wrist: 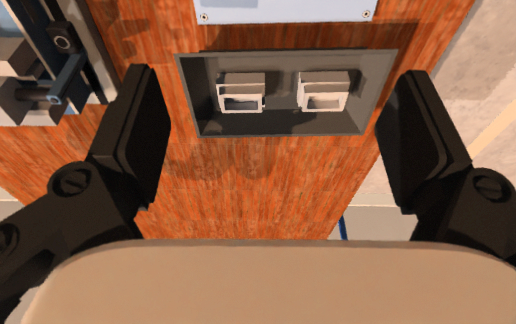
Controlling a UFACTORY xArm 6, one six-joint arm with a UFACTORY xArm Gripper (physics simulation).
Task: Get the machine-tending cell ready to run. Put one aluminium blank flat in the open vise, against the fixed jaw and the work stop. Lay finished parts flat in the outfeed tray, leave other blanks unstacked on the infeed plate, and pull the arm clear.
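Frame: origin at the arm's base, x ahead, y left, z up, level; centimetres.
Where they show: gripper, fingertip midpoint: (275, 97).
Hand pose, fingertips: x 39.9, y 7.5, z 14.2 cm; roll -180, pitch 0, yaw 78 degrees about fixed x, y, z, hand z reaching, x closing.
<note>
Things, the pixels of their top centre, and the offset from my fingertips. "spot": a spot on its surface instead. Level surfaces: height alone.
- dark grey outfeed tray at a spot on its surface: (372, 95) spot: dx +19.6, dy +10.4, dz -19.6 cm
- left part at its top centre: (241, 103) dx +17.3, dy -5.8, dz -18.8 cm
- right part at its top centre: (324, 102) dx +18.9, dy +4.4, dz -18.8 cm
- vise at a spot on its surface: (68, 82) spot: dx +8.7, dy -22.3, dz -16.2 cm
- pale blue infeed plate at a spot on its surface: (285, 12) spot: dx +8.8, dy +0.8, dz -22.6 cm
- wooden table at its surface level: dz -23.5 cm
My gripper (275, 97) is open and empty, its black fingers wide apart on either side of the outfeed tray in the wrist view. The dark grey outfeed tray (372, 95) holds two separate grey parts. The left part (243, 82) and the right part (324, 81) rest side by side, each showing a pale-rimmed rectangular recess. The vise (68, 82) shows in part at the upper left, beyond the left finger; whether a blank sits in its jaws cannot be told. The pale blue infeed plate (285, 12) is cut off by the top edge; no blank shows on its visible strip.
The wooden table (260, 200) runs under the tray, with its right edge slanting past the right finger. A pale floor (475, 65) lies beyond. A thin blue item (342, 228) shows below the table edge. The beige gripper body covers the bottom of the view.
</note>
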